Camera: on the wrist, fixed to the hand. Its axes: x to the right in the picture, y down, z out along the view.
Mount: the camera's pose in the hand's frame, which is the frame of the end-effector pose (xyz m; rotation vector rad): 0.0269 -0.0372 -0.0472 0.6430 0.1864 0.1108
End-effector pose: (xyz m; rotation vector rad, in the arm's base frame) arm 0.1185 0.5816 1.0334 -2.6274 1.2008 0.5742
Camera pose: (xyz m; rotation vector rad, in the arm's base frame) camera 0.1752 0.5718 1.0653 -2.1029 1.3137 -0.0546
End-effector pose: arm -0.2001 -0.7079 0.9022 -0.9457 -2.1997 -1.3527
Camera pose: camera -0.2465 -0.7521 0.9175 -0.6495 -2.1777 -0.5796
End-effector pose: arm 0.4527 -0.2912 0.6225 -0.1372 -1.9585 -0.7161
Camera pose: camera 0.4619 -0.3525 0.6447 0.2051 -1.8894 -0.0041
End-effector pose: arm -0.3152 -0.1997 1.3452 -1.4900 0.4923 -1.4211
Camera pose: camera -0.3643 -0.2227 1.3826 -0.8104 0.1911 -1.4546
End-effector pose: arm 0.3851 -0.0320 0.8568 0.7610 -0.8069 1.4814
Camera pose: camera 0.4206 0.0235 0.8557 1.0386 -0.2206 1.9083
